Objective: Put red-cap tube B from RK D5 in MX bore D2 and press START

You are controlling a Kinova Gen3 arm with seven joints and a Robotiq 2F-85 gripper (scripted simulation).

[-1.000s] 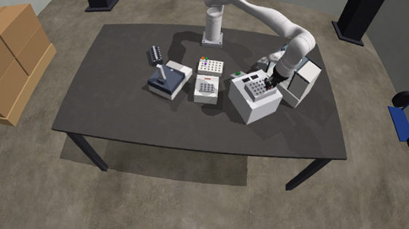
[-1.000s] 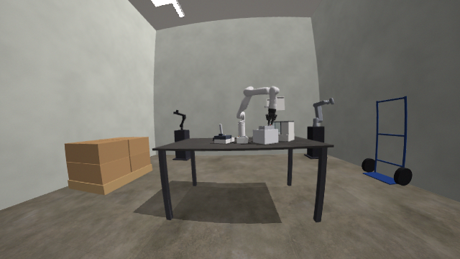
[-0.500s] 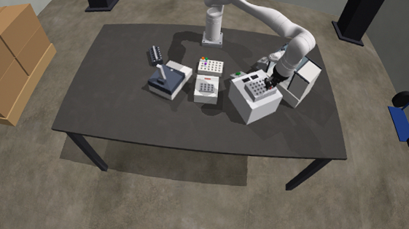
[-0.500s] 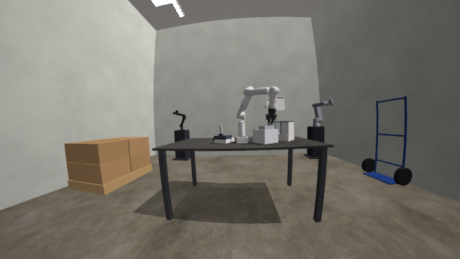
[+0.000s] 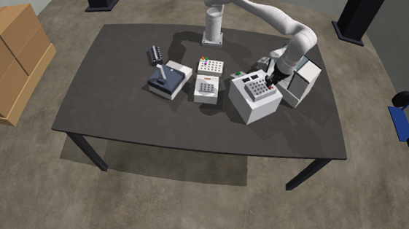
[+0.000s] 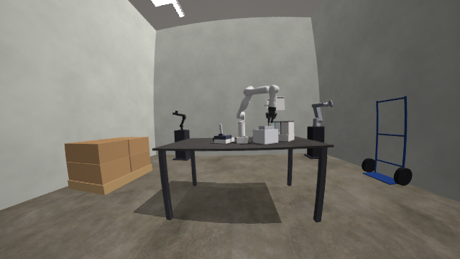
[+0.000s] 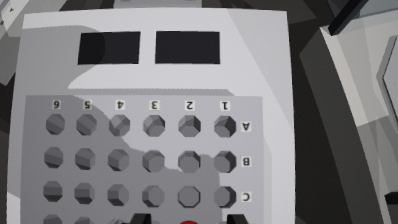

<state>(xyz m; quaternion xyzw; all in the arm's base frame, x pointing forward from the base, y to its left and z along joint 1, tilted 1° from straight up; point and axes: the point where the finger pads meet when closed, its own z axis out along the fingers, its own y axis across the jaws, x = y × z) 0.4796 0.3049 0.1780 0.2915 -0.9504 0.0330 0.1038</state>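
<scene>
Right now the START key is 160 mm behind my hand, 140 mm to the right of it and 140 mm below it. Also, from my hand: dry block DB (70 mm behind, 290 mm to the right, 180 mm below); then tube rack RK (220 mm behind, 280 mm to the right, 200 mm below); then grey bore block (10 mm behind, 40 mm to the right, 60 mm below).
</scene>
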